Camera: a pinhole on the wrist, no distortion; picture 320 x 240 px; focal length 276.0 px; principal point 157.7 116.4 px. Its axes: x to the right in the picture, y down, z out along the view. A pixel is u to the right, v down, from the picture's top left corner.
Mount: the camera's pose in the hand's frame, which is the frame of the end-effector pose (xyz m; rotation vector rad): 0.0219 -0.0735 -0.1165 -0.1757 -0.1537 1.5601
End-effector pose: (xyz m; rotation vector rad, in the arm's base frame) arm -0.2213 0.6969 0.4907 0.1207 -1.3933 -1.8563
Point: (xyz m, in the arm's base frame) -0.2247 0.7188 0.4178
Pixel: 173 203
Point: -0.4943 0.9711 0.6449
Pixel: 174 32
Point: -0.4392 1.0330 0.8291
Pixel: 254 41
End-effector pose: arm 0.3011 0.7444 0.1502 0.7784 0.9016 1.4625
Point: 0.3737 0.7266 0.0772
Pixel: 107 139
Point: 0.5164 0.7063 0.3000
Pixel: 227 120
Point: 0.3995 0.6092 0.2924
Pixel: 299 224
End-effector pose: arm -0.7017 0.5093 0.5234 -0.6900 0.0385 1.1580
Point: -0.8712 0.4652 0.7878
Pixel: 209 220
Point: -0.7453 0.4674 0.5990
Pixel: 249 213
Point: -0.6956 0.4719 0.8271
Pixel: 88 184
